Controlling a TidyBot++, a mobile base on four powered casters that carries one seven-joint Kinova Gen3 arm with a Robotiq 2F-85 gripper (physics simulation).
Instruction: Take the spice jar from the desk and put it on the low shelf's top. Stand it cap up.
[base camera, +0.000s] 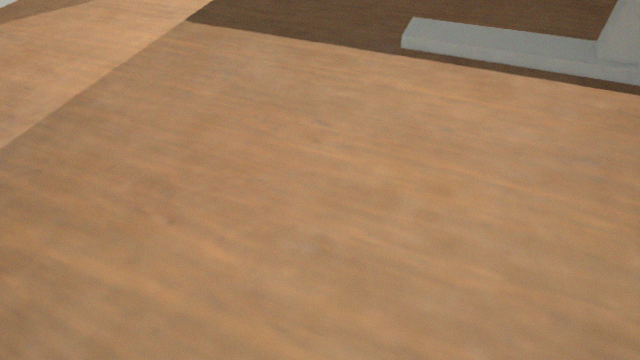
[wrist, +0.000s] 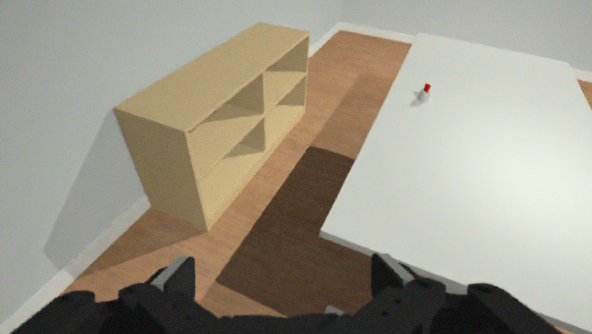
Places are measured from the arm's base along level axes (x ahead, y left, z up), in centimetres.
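Pixels of known places: gripper, fingertip midpoint: (wrist: 284, 274).
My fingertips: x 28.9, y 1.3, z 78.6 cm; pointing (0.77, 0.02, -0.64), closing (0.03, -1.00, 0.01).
Behind a point stands the place of what it marks.
The spice jar (wrist: 425, 93) {x 127.7, y -49.2, z 35.8 cm}, small and pale with a red cap, stands upright on the white desk (wrist: 450, 165) {x 91.2, y -46.5, z 32.3 cm}, near the desk's left edge toward its far end in the wrist view. The low shelf (wrist: 200, 77) {x 162.7, y 43.3, z 21.3 cm} is a light wooden unit with open compartments, standing along the wall on the left; its top is bare in the wrist view. My gripper (wrist: 284, 274) {x 28.9, y 1.3, z 78.6 cm} is open and empty, at the bottom of the wrist view, well apart from the jar, the desk and the shelf. The jar does not show in the base camera view.
A grey desk foot (base camera: 500, 45) lies on the floor at the upper right of the base camera view. A strip of wooden floor (wrist: 287, 150) {x 185.3, y 1.3, z -39.7 cm}, partly in shadow, runs between the shelf and the desk. Grey walls (wrist: 150, 40) {x 161.4, y 62.3, z 39.0 cm} stand behind the shelf and at the far end.
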